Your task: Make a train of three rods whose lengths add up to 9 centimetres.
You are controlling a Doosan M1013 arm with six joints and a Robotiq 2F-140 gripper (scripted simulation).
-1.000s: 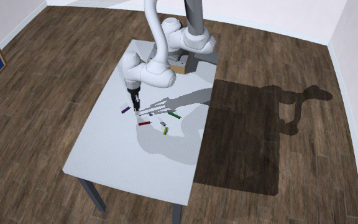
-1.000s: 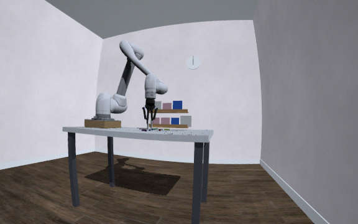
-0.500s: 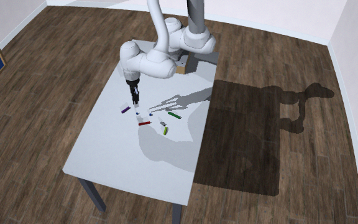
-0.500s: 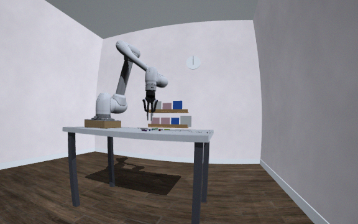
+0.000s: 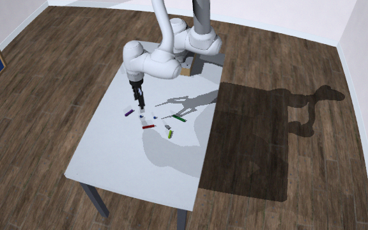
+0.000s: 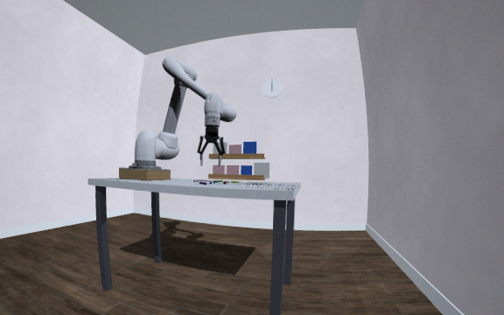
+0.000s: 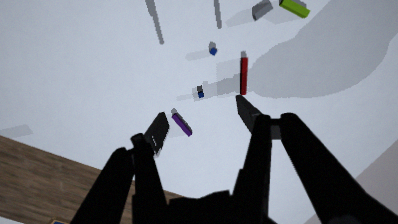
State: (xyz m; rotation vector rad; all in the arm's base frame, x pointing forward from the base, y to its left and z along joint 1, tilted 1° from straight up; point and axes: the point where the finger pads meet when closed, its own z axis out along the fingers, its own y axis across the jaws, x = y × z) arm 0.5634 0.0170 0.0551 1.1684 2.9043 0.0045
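Now: hand 18 cm to the right of the grey rod, 12 cm above it and 1 cm short of it. From my hand the other things lie so: purple rod: 12 cm below, 8 cm to the right; then red rod: 12 cm below, 7 cm to the left, 5 cm ahead; then lime rod: 21 cm to the left, 12 cm below, 5 cm ahead.
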